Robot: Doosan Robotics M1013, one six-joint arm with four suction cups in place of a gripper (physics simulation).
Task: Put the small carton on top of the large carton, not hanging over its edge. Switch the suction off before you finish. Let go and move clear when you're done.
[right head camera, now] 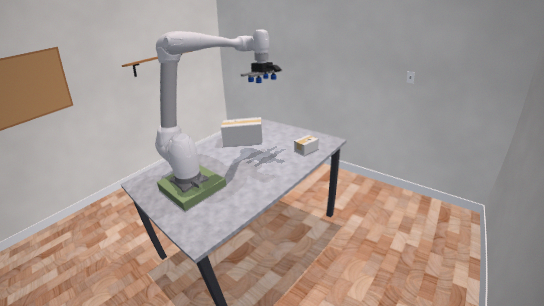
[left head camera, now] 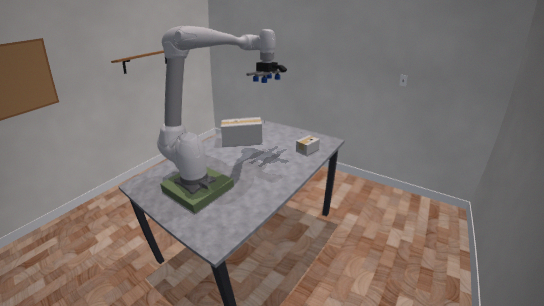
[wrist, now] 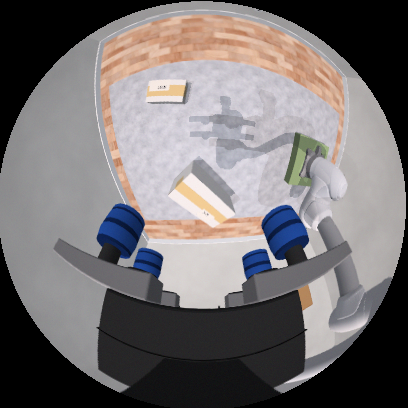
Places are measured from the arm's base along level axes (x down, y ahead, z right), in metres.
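Where they show: end effector, tool point: (right head camera: 262, 80) (left head camera: 266, 80) (wrist: 202, 244); arm's base, origin of the base link: (right head camera: 188, 180) (left head camera: 194, 181) (wrist: 311, 164).
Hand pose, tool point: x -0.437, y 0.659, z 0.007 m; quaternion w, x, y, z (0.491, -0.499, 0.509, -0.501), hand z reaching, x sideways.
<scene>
Things, the pixels of their centre, and the offset from my tool point. Level surfaces: height alone.
- small carton, body centre: (wrist: 167, 91) (right head camera: 306, 144) (left head camera: 307, 144) dx +0.454, dy +0.133, dz +0.251 m
- large carton, body centre: (wrist: 203, 195) (left head camera: 241, 130) (right head camera: 242, 131) dx +0.416, dy -0.012, dz -0.240 m
- table, its level: dx +0.491 m
The small carton (left head camera: 307, 145) (right head camera: 306, 145) (wrist: 166, 92), white with a yellow tape band, lies flat on the grey table near its far right corner in the head views. The large carton (left head camera: 241, 133) (right head camera: 242, 133) (wrist: 201, 199), white-grey with a yellow tape strip on top, stands on the table near the back edge, apart from the small one. My gripper (left head camera: 266, 78) (right head camera: 262, 78) (wrist: 202, 245), with four blue suction cups, hangs high above the table. Its cups point down, touch neither carton and hold nothing.
The arm's base stands on a green block (left head camera: 197, 200) (right head camera: 186, 199) (wrist: 296, 160) at the near left part of the table (left head camera: 220, 235) (right head camera: 200, 235) (wrist: 145, 135). The arm's shadow falls between the base and the small carton. Walls stand behind the table.
</scene>
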